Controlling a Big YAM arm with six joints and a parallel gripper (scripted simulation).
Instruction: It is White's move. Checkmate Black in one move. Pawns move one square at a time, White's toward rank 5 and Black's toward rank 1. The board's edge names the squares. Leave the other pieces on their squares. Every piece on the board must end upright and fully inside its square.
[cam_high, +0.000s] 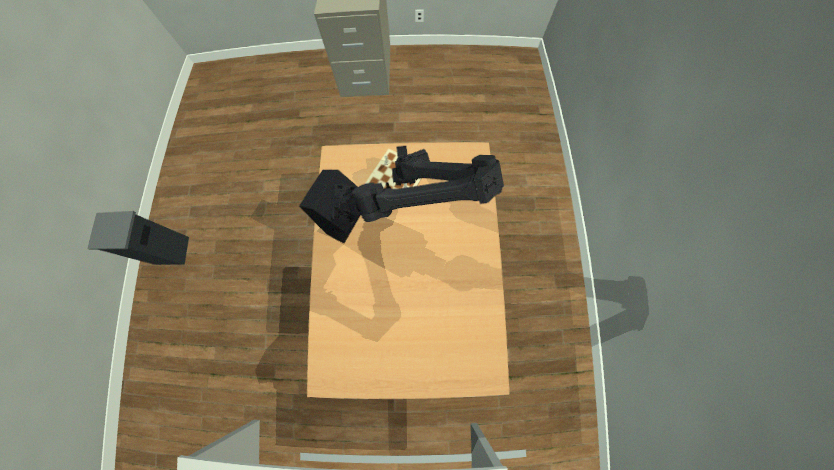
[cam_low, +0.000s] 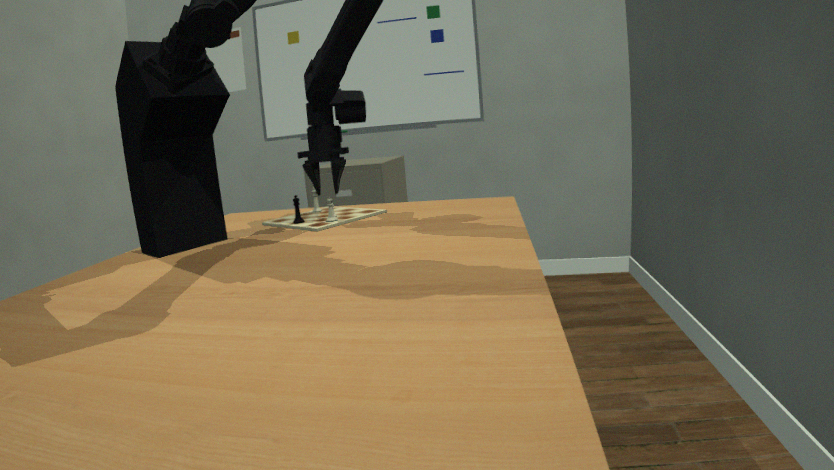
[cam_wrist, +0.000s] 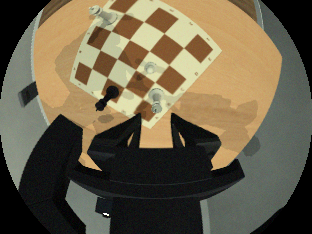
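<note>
The short white piece is 50 mm to the left of my hand and 60 mm below it. Round my hand: black king 80 mm behind, 20 mm to the left, 40 mm below; then tall white piece 50 mm behind, 160 mm to the left, 40 mm below; then chessboard 30 mm behind, 80 mm to the left, 70 mm below.
</note>
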